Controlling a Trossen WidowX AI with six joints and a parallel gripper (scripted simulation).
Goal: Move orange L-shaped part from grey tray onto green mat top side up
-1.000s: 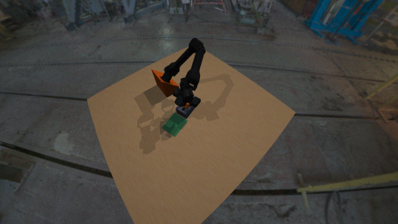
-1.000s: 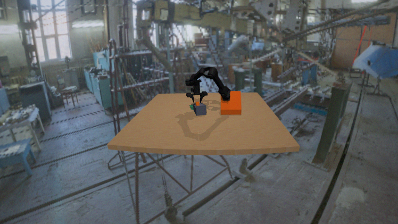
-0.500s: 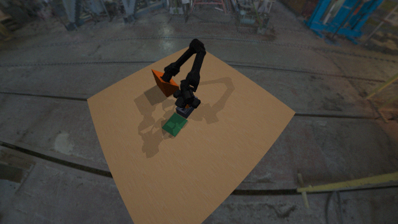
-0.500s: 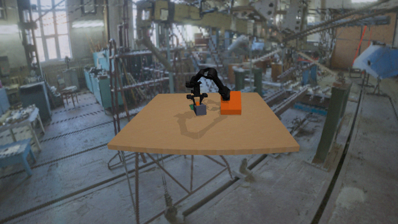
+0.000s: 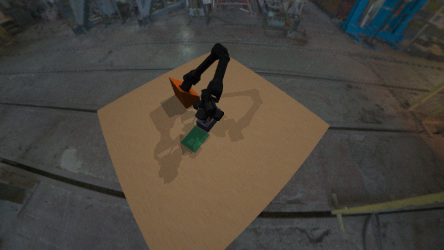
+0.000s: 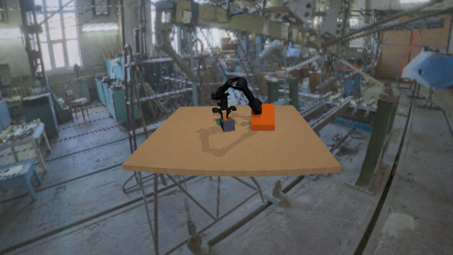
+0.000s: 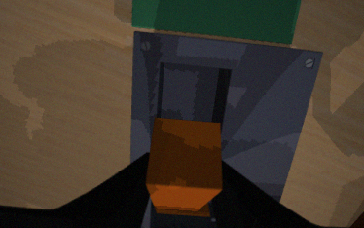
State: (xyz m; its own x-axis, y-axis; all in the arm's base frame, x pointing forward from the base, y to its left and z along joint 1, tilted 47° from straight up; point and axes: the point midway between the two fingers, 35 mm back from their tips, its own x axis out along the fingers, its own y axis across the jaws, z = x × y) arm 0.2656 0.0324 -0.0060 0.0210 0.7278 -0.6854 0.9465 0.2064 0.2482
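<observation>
The green mat lies 14 cm to the right of my gripper tip, 8 cm below it and 3 cm ahead of it. From my gripper tip the other things lie so: orange L-shaped part 3 cm to the left, 3 cm below, 3 cm behind.
</observation>
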